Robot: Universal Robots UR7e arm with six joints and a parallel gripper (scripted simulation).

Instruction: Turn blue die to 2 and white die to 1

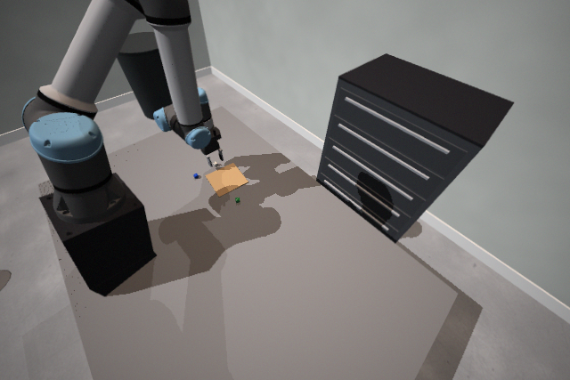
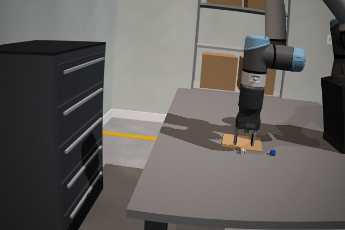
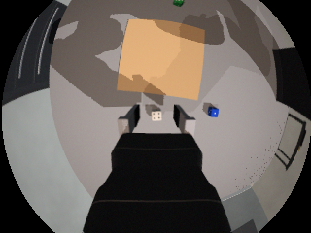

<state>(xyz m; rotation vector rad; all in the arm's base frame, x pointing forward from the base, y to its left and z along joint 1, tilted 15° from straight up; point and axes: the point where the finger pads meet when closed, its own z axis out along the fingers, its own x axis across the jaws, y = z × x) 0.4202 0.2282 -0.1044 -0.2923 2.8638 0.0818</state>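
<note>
Now: hand 10 mm to the right of the white die and 40 mm above it. From my hand the other things lie so: orange mat: 10 mm ahead, 90 mm to the right, 40 mm below; then green die: 10 mm ahead, 220 mm to the right, 40 mm below; then blue die: 100 mm behind, 20 mm to the right, 40 mm below.
</note>
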